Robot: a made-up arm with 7 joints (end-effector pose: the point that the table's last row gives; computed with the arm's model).
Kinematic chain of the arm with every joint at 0, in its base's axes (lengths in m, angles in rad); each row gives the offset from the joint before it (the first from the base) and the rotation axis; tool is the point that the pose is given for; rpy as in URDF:
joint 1: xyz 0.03 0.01 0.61 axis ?
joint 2: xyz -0.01 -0.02 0 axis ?
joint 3: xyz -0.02 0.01 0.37 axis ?
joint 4: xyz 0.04 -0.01 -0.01 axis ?
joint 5: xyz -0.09 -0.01 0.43 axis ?
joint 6: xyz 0 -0.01 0.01 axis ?
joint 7: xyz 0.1 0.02 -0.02 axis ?
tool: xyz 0 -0.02 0.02 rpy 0.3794 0.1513 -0.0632
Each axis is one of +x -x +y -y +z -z.
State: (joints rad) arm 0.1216 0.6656 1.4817 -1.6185 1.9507 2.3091 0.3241
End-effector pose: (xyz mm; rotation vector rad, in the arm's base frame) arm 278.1 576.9 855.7 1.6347 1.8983 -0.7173
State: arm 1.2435 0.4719 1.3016 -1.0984 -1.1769 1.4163 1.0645
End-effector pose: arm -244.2 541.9 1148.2 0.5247 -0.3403 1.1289
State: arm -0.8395 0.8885 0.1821 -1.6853 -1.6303 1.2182 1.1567
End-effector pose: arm 487.4 -433.0 434.6 -1.3494 0.4550 -0.9905
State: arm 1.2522 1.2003 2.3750 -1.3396 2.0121 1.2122 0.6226
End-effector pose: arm -181.4 478.3 1197.1 0.7433 -1.8606 -0.0708
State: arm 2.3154 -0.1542 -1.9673 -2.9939 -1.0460 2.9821 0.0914
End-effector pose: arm 267.3 144.6 532.1 0.2395 0.3530 1.1839
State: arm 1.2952 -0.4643 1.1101 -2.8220 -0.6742 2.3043 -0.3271
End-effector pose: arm -230.2 222.9 586.8 -1.2251 -0.2335 2.6450
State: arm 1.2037 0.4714 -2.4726 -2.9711 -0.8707 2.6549 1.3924
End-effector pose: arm 132.7 -266.7 618.5 -0.4109 -0.2672 -1.8954
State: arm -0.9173 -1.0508 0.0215 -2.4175 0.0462 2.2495 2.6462
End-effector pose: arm 129.9 -111.5 1054.4 -0.9850 1.1464 2.1150
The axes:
joint 1: +z
joint 2: +y
joint 3: +z
joint 4: -y
joint 5: +z
joint 6: -y
joint 7: -z

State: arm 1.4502 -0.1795 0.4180 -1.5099 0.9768 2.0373 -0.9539
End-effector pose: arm -83.0 449.2 1207.7 1.4416 0.3380 2.4910
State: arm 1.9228 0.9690 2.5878 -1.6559 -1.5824 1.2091 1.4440
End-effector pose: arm -293.8 -53.4 1224.0 1.1379 0.6375 2.1601
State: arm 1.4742 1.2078 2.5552 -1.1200 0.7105 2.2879 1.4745
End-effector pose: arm -187.6 552.3 1188.2 -0.7255 2.8306 0.1905
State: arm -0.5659 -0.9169 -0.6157 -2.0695 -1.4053 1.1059 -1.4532
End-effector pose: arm -95.1 -372.0 1020.4 0.2523 0.9723 -0.2774
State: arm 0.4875 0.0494 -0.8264 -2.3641 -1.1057 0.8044 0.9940
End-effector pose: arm 398.3 -225.1 648.2 -1.4089 0.7756 -1.1773
